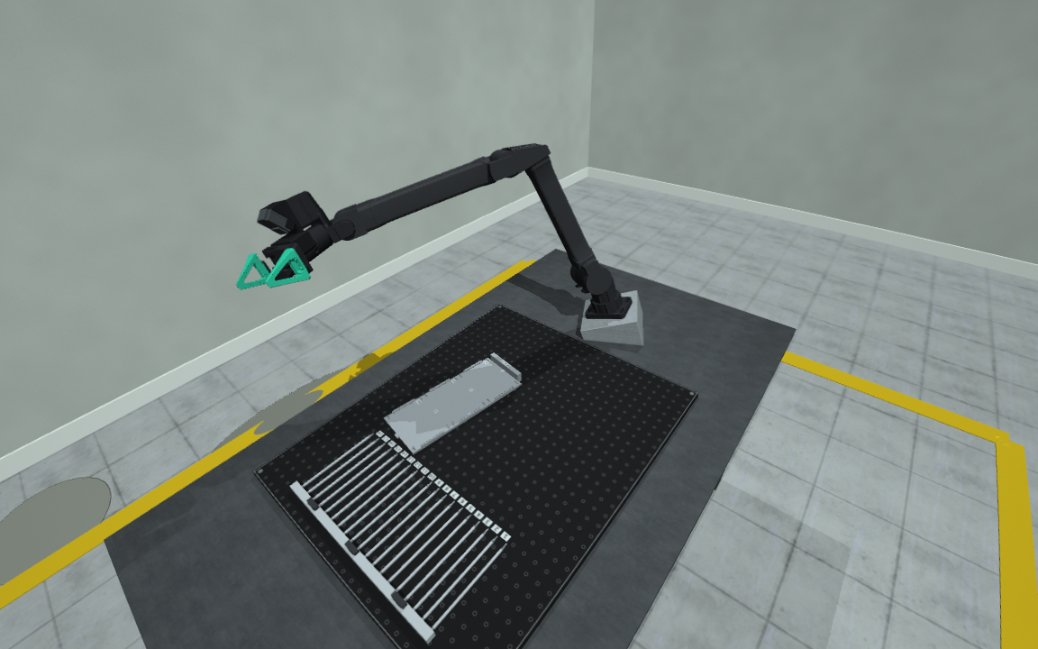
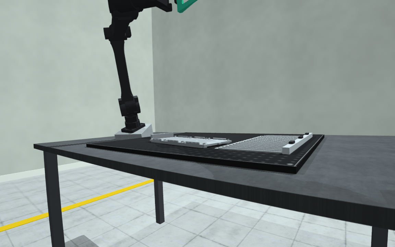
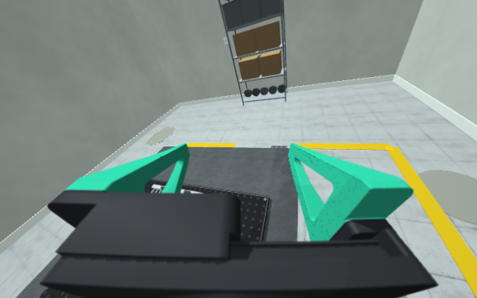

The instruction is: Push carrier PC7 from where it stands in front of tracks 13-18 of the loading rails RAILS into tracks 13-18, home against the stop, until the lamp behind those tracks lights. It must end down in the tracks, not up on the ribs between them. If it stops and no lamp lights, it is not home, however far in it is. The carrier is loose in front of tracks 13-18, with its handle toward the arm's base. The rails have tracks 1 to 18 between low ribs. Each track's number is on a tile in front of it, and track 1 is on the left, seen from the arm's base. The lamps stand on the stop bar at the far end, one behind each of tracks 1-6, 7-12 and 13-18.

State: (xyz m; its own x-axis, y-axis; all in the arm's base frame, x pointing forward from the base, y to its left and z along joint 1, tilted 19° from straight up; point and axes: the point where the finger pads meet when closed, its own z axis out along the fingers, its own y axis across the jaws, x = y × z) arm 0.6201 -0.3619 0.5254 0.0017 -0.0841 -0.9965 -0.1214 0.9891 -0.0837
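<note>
Right now the carrier PC7 is 360 mm below my hand, 280 mm to the left of it and 180 mm behind it.
</note>
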